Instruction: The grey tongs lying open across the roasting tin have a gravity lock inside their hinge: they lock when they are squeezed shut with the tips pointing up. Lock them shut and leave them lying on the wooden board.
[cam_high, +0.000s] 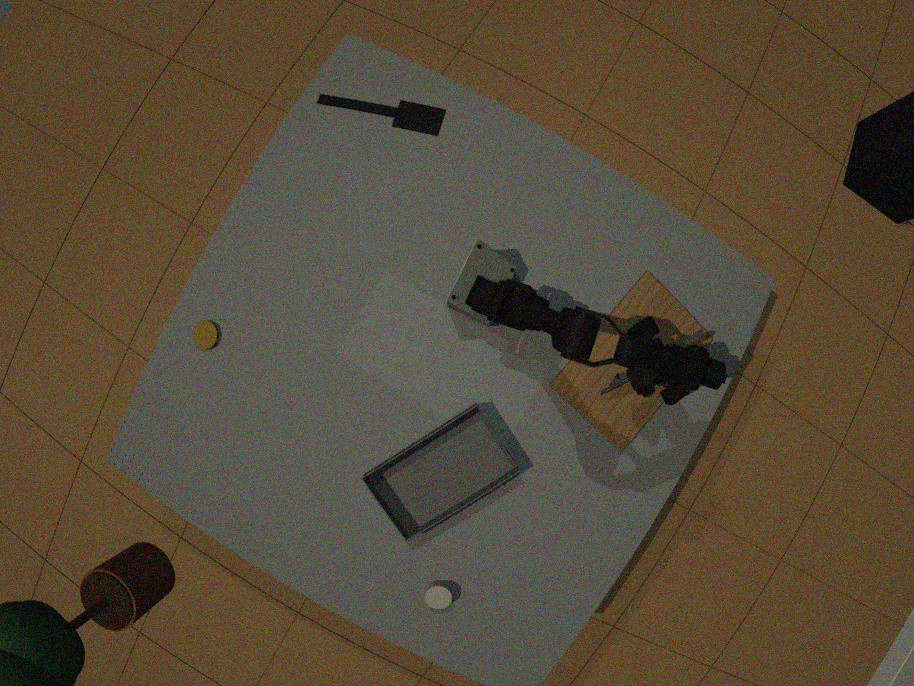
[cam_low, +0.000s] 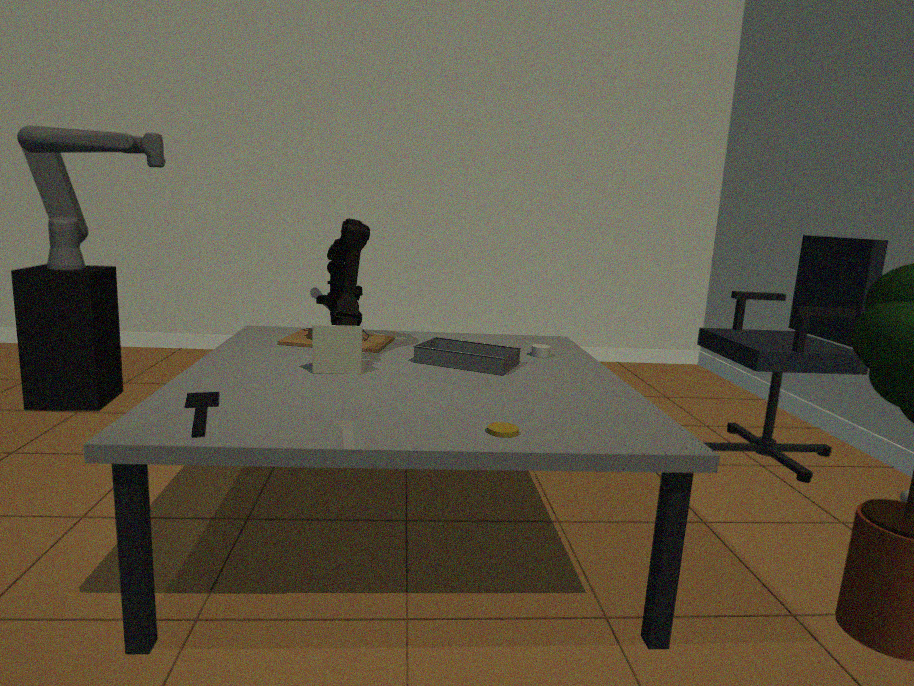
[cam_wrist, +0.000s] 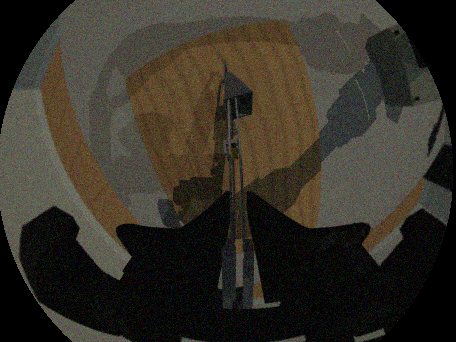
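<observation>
Right now my gripper tip is 70 mm above the wooden board. From my gripper tip the other things lie so: black spatula: 790 mm to the right, 300 mm behind, 70 mm below; then roasting tin: 420 mm ahead, 310 mm to the right, 50 mm below; then white disc: 710 mm ahead, 180 mm to the right, 60 mm below.
</observation>
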